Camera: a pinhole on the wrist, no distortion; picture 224 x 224 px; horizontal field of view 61.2 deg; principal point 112.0 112.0 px. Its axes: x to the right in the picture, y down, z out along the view. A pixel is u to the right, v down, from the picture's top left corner.
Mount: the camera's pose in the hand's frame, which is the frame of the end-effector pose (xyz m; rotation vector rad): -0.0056 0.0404 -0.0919 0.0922 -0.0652 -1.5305
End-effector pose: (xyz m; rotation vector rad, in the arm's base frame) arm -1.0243 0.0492 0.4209 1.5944 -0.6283 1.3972
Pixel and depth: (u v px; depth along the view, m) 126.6 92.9 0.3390
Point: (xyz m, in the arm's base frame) -0.9259 -0.1757 0.3632
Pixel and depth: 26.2 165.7 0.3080
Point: -1.0489 -0.2208 0.5245
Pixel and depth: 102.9 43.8 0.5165
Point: -0.9195 -0.3661 0.2188
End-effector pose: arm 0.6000 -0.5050 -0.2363 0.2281 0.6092 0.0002
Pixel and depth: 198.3 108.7 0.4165
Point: 0.7317 -0.7294 0.0106
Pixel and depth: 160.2 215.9 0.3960
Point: 0.9223 -0.6199 -0.0915
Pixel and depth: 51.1 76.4 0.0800
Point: 0.5724 -0.4417 -0.2166
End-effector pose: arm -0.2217 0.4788 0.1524 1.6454 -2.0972 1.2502
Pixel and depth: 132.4 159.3 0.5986
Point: -0.0557 0.0509 -0.1036
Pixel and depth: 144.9 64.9 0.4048
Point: -0.0347 0.3667 -0.1015
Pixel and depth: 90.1 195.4 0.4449
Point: -0.2297 0.1174 -0.0365
